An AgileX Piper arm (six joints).
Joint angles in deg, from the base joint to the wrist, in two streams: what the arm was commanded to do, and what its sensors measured. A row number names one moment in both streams.
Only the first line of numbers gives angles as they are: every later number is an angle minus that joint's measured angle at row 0.
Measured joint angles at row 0:
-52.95 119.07 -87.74 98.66 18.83 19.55
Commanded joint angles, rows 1 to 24:
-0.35 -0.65 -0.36 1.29 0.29 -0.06
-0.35 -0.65 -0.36 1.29 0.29 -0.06
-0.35 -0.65 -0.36 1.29 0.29 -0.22
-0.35 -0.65 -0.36 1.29 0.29 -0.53
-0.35 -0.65 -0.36 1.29 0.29 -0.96
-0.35 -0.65 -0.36 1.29 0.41 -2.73
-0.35 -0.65 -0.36 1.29 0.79 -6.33
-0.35 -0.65 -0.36 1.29 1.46 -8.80
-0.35 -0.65 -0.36 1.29 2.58 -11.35
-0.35 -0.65 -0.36 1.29 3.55 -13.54
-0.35 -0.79 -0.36 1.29 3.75 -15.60
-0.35 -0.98 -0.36 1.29 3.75 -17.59
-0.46 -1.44 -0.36 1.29 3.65 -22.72
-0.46 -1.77 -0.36 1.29 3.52 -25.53
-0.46 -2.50 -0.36 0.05 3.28 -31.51
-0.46 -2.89 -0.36 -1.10 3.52 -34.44
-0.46 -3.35 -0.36 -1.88 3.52 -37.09
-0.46 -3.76 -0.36 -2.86 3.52 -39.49
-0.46 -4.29 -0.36 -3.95 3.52 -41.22
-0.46 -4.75 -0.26 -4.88 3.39 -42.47
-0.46 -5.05 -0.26 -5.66 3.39 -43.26
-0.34 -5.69 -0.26 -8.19 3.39 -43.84
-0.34 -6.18 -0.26 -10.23 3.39 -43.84
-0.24 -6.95 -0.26 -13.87 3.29 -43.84
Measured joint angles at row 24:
-0.17 -4.48 0.00 -7.13 2.70 -41.61
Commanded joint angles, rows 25 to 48:
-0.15 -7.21 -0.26 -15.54 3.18 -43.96
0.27 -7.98 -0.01 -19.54 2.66 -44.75
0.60 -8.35 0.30 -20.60 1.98 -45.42
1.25 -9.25 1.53 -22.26 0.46 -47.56
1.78 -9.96 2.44 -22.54 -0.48 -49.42
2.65 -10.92 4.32 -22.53 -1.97 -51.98
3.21 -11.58 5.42 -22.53 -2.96 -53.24
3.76 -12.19 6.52 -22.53 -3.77 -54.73
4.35 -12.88 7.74 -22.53 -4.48 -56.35
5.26 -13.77 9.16 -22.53 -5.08 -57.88
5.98 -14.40 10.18 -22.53 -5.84 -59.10
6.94 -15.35 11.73 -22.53 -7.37 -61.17
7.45 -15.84 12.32 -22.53 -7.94 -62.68
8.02 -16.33 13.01 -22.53 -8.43 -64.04
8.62 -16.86 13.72 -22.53 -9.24 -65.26
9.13 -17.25 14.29 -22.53 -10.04 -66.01
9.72 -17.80 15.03 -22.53 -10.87 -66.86
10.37 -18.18 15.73 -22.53 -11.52 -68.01
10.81 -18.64 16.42 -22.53 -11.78 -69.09
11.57 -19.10 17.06 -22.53 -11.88 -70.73
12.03 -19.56 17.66 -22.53 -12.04 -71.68
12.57 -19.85 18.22 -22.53 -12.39 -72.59
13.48 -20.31 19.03 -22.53 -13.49 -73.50
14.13 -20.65 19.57 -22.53 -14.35 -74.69
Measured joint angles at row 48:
11.89 -18.50 17.36 -22.81 -11.95 -70.32
